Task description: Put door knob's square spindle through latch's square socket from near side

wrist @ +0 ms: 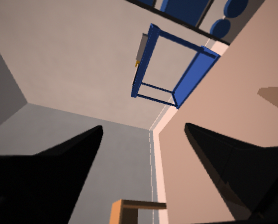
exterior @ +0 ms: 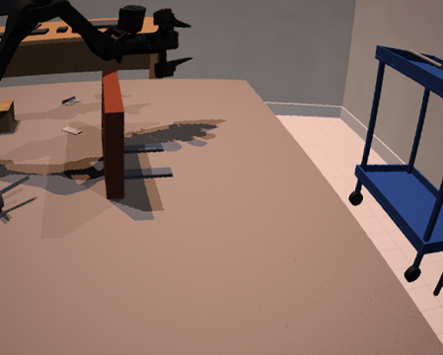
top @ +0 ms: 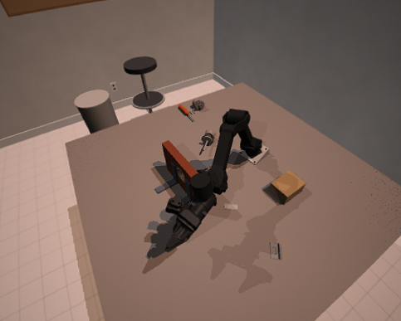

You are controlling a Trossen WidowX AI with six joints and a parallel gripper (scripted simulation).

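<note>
Now: the door knob 530 mm to the right of my hand, 340 mm behind it and 180 mm below it. From my hand the other things lie so: cardboard box (520 mm behind, 180 mm below, 110 mm to the right); then small white plate (270 mm behind, 210 mm below, 130 mm to the right); then red-brown wooden door block (310 mm to the right, 130 mm behind, 120 mm below).
</note>
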